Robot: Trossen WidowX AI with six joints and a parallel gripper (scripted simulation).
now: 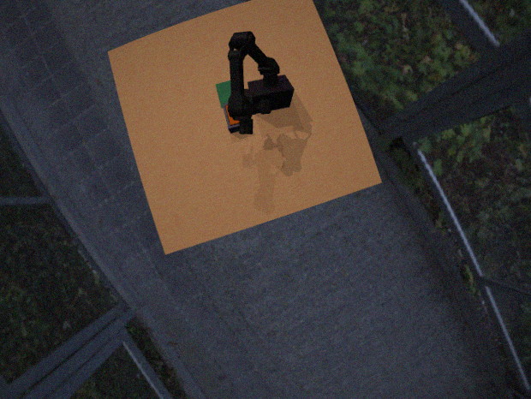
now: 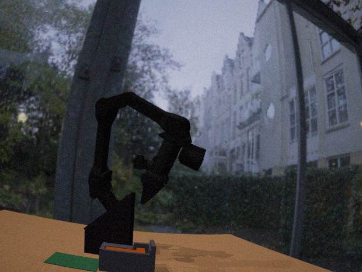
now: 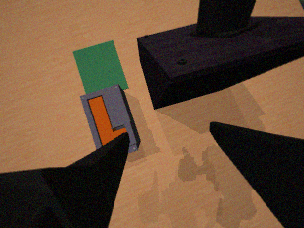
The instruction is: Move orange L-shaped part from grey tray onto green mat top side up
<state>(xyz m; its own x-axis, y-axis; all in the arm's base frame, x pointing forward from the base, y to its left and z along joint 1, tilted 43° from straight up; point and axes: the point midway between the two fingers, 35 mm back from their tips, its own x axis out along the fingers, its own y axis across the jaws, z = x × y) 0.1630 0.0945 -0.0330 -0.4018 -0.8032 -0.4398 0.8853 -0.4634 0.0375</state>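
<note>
The orange L-shaped part is 150 mm below my gripper tip, 90 mm ahead of it and 50 mm to the right of it. The rest, counted from my gripper tip: green mat 210 mm to the right, 210 mm below, 60 mm ahead.
</note>
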